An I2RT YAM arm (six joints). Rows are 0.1 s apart.
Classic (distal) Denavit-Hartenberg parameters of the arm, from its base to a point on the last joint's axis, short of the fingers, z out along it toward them. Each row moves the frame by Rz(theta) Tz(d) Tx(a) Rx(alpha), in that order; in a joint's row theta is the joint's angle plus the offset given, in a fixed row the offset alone. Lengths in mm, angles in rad.
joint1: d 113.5  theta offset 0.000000  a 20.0  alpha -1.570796
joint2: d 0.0  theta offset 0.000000  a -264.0  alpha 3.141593
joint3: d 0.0  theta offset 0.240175  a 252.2  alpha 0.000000
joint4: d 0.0  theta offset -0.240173  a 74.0  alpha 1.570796
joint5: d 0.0  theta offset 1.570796  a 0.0  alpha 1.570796
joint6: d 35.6  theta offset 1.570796  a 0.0  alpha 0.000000
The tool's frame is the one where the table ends.
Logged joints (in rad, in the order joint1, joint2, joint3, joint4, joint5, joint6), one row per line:
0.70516, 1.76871, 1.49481, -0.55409, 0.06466, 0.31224
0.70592, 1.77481, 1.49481, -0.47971, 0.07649, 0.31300
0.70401, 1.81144, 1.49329, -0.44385, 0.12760, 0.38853
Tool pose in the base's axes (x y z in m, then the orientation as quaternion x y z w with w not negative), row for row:
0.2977, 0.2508, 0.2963, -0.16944, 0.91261, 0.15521, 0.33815
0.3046, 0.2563, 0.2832, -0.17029, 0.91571, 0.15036, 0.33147
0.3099, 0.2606, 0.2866, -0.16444, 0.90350, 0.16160, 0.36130
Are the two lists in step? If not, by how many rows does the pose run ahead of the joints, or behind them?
The pose runs 1 row behind the joints: the pose in row i belongs to the joints in row i - 1.
